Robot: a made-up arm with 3 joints. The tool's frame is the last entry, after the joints.
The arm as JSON. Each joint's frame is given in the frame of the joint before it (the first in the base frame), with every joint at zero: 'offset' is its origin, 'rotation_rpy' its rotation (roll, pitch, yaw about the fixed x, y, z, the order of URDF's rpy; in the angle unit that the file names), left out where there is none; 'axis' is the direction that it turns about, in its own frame. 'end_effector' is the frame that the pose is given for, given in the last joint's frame.
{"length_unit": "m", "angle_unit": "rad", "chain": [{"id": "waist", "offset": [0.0, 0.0, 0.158], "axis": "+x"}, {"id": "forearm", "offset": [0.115, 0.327, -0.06], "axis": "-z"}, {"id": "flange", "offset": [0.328, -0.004, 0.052], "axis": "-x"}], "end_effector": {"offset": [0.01, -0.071, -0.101]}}
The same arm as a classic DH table. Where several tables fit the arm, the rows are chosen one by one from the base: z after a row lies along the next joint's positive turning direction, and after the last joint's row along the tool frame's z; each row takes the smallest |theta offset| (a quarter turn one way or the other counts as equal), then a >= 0, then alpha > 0; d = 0 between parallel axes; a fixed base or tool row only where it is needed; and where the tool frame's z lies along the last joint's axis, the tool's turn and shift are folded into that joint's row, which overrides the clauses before.
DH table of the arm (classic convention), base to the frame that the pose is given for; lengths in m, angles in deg. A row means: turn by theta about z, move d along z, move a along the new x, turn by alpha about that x. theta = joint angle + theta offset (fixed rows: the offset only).
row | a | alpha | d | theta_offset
base (fixed) | 0.0000 | 90.00 | 0.1580 | 90.00
waist | 0.3270 | 90.00 | 0.1150 | 0.00
forearm | -0.0040 | 90.00 | 0.0080 | 0.00
flange | -0.0710 | 90.00 | -0.3380 | 0.00
tool (fixed) | 0.0000 | 0.00 | -0.1010 | -90.00

